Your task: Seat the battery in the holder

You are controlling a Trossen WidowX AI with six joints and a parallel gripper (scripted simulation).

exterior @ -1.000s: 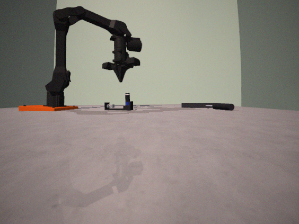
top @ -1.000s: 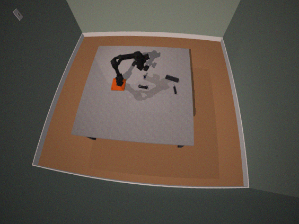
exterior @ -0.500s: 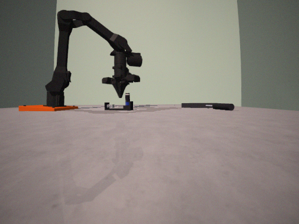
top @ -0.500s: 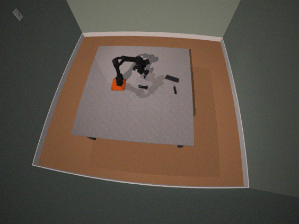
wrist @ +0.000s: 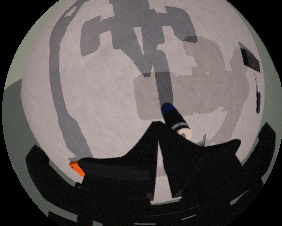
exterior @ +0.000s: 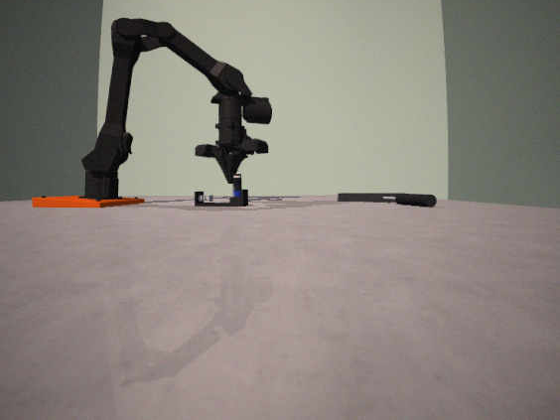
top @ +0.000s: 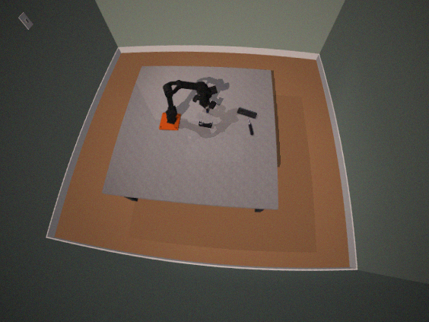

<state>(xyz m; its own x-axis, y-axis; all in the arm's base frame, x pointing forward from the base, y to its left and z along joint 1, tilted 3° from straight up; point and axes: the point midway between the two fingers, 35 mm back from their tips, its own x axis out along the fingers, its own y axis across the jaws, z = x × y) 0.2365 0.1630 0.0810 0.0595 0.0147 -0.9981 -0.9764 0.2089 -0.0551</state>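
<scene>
The battery lies 2 cm ahead of my gripper tip, 1 cm to the right of it and 1 cm below it. The rest, counted from my gripper tip: flat black block 34 cm ahead, 6 cm to the left, 3 cm below.
</scene>
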